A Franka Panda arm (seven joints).
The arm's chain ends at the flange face. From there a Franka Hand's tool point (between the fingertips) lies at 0.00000 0.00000 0.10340 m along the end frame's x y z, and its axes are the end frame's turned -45 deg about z.
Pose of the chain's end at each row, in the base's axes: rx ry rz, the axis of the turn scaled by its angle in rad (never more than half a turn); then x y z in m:
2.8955 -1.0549 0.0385 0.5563 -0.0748 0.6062
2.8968 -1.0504 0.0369 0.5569 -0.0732 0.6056
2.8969 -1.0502 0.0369 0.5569 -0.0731 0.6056
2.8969 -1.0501 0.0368 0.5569 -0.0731 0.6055
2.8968 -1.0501 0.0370 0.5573 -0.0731 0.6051
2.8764 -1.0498 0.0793 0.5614 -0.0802 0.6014
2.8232 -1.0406 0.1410 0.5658 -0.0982 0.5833
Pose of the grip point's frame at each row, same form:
3.0740 0.1333 0.0004 0.5566 -0.0815 0.5030
3.0739 0.1379 -0.0013 0.5571 -0.0799 0.5024
3.0739 0.1381 -0.0013 0.5571 -0.0798 0.5024
3.0739 0.1382 -0.0014 0.5571 -0.0798 0.5023
3.0738 0.1382 -0.0013 0.5575 -0.0798 0.5019
3.0463 0.1303 0.0271 0.5636 -0.0897 0.4985
2.9834 0.1181 0.0551 0.5702 -0.1140 0.4812

